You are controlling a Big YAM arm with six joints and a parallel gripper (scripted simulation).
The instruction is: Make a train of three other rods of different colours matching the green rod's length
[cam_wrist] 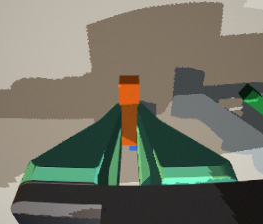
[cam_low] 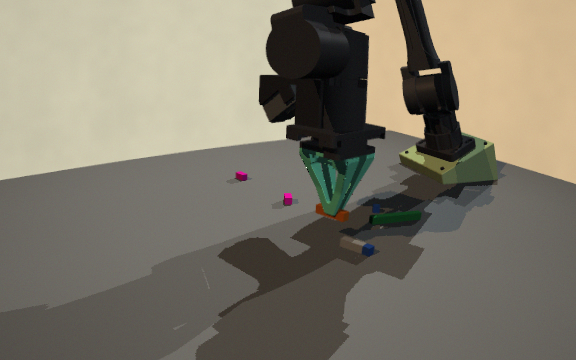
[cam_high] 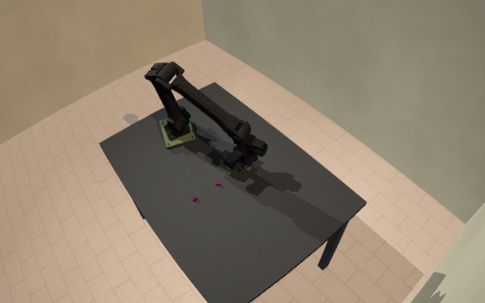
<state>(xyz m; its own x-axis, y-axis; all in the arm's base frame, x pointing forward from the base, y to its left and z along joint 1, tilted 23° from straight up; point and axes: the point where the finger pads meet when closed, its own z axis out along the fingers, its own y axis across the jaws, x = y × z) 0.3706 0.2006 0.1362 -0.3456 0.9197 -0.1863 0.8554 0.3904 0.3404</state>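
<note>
Now: hand 4 cm above the grey rod, 3 cm to the right of it and 2 cm past it. From my hand the other things lie so: magenta rod: 14 cm to the right, 4 cm below, 1 cm behind; orange rod: 1 cm below; green rod: 12 cm behind, 4 cm below, 2 cm to the right.
</note>
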